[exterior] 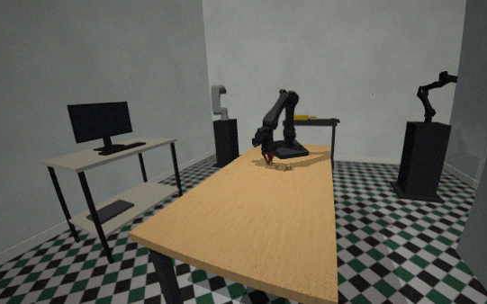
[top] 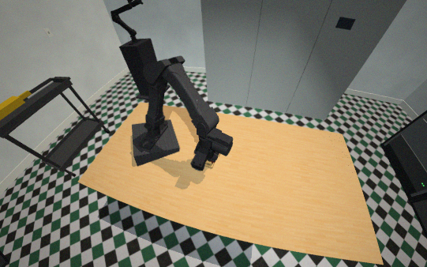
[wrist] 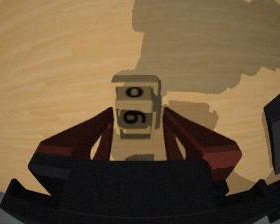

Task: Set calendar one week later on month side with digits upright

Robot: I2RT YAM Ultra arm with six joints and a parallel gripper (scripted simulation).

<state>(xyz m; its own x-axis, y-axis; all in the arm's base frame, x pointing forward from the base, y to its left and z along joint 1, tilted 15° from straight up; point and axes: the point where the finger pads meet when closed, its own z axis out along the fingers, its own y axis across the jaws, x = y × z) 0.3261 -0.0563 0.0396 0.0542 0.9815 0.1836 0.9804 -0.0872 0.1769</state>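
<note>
My gripper is now 2 cm above the wooden cube. The rest, counted from my hand: wooden tray 2 cm to the left, 3 cm below.
</note>
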